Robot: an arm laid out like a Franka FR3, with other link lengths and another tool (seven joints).
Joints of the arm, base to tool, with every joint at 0 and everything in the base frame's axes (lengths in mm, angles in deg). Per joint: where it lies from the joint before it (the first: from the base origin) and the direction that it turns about. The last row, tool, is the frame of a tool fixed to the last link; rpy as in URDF.
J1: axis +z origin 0 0 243.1
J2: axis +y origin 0 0 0
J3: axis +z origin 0 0 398.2
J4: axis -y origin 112.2 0 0
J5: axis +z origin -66 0 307.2
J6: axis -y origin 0 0 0
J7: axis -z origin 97.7 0 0
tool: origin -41 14 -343.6 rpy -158.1 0 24.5
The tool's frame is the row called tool.
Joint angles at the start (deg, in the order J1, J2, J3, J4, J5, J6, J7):
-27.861, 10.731, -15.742, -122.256, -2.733, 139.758, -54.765
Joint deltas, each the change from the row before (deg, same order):
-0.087, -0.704, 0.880, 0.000, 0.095, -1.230, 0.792
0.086, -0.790, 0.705, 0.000, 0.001, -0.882, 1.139
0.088, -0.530, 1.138, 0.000, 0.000, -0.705, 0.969
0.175, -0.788, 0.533, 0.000, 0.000, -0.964, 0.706
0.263, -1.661, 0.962, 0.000, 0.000, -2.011, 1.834
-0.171, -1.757, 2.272, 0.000, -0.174, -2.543, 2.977
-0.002, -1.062, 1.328, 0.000, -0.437, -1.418, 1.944
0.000, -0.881, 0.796, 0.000, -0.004, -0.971, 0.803
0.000, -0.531, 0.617, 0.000, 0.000, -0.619, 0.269
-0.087, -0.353, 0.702, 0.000, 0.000, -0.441, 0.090
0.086, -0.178, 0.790, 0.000, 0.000, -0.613, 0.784
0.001, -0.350, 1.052, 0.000, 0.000, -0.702, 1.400
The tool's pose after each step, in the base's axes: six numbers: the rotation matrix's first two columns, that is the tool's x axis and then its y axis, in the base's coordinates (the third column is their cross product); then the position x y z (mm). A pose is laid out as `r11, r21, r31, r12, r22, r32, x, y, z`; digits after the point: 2 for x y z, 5 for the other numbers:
0.78997, 0.61069, -0.05479, 0.58070, -0.77387, -0.25281, 380.66, -402.06, 128.80
0.79459, 0.60525, -0.04789, 0.57611, -0.77653, -0.25515, 383.64, -393.26, 134.03
0.79256, 0.60834, -0.04193, 0.57941, -0.77273, -0.25918, 389.72, -381.97, 137.06
0.79327, 0.60771, -0.03753, 0.57886, -0.77186, -0.26298, 391.25, -373.76, 142.34
0.80101, 0.59796, -0.02881, 0.56969, -0.77616, -0.27025, 392.27, -358.11, 153.56
0.81025, 0.58566, -0.02237, 0.55649, -0.78075, -0.28418, 395.06, -334.33, 164.59
0.81453, 0.57963, -0.02381, 0.54949, -0.78403, -0.28871, 396.26, -321.10, 171.70
0.81510, 0.57894, -0.02116, 0.54903, -0.78362, -0.29070, 396.84, -312.38, 177.82
0.81188, 0.58347, -0.02021, 0.55327, -0.77998, -0.29246, 397.62, -306.23, 181.46
0.80671, 0.59061, -0.01988, 0.55986, -0.77462, -0.29414, 399.00, -300.69, 183.83
0.80595, 0.59161, -0.02118, 0.55919, -0.77255, -0.30078, 400.65, -292.22, 184.42
0.80976, 0.58638, -0.02120, 0.55312, -0.77490, -0.30593, 402.76, -281.88, 186.35

